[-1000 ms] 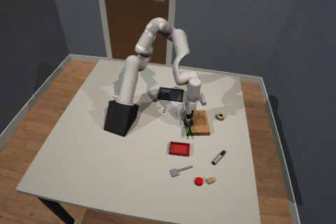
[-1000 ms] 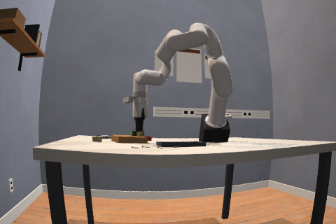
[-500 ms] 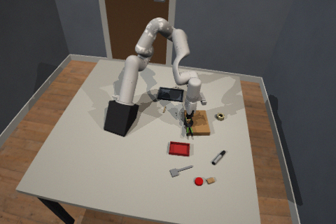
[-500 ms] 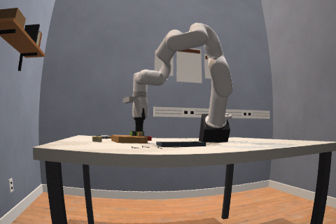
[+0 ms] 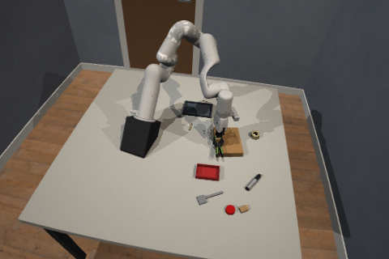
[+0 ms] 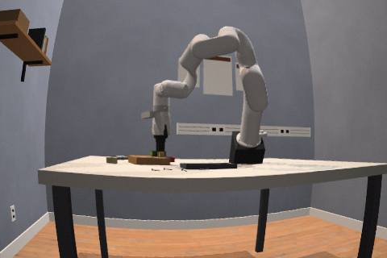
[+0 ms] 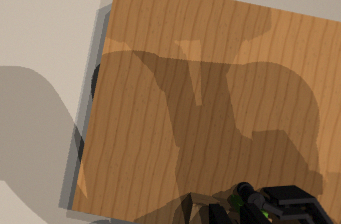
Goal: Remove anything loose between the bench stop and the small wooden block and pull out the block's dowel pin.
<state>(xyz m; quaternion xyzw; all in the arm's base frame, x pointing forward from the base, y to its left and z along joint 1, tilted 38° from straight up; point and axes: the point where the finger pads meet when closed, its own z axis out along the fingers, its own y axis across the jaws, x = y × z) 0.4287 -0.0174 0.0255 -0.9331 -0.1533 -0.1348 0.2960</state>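
Right now my hand is 20 mm above the dowel pin. Round my hand: red tray (230 mm to the right, 70 mm below, 40 mm behind); small wooden block (40 mm below); loose dowel (180 mm behind, 100 mm to the left, 70 mm below).
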